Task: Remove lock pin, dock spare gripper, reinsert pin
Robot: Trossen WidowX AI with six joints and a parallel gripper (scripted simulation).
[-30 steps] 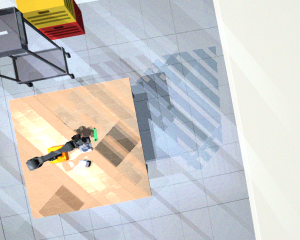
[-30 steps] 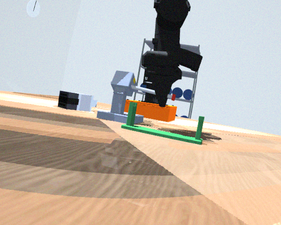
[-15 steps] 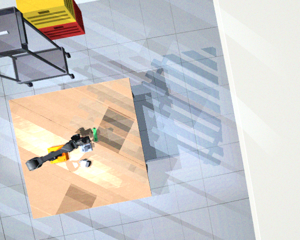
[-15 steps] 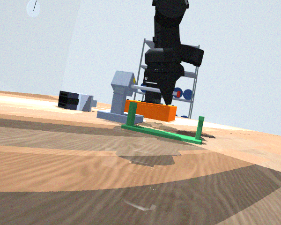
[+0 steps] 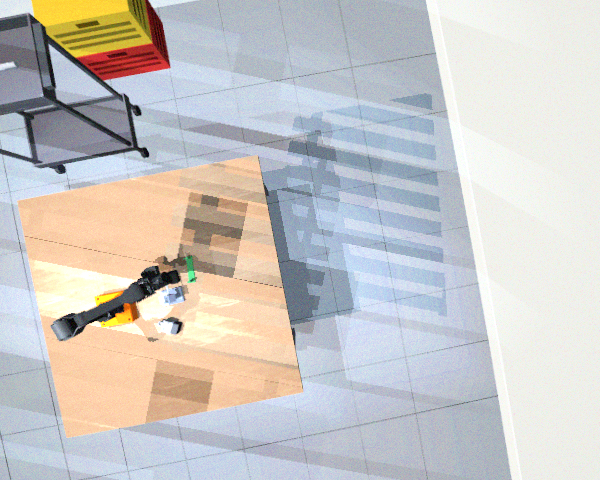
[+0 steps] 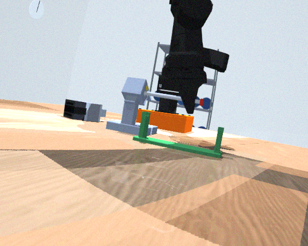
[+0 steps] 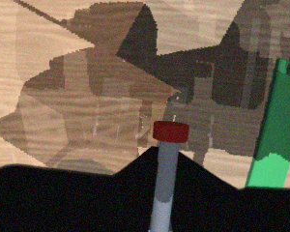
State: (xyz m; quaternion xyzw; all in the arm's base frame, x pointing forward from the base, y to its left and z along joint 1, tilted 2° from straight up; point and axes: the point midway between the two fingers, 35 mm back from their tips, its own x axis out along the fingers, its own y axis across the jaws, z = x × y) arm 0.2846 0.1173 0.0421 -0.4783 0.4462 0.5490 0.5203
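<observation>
My gripper tip is now 100 mm short of the green cradle, 30 mm above it and 10 mm to the right of it. Also, from my gripper tip: spare gripper 270 mm to the right, 50 mm behind, 30 mm below; then mount 120 mm to the right, 10 mm below, 10 mm behind.
</observation>
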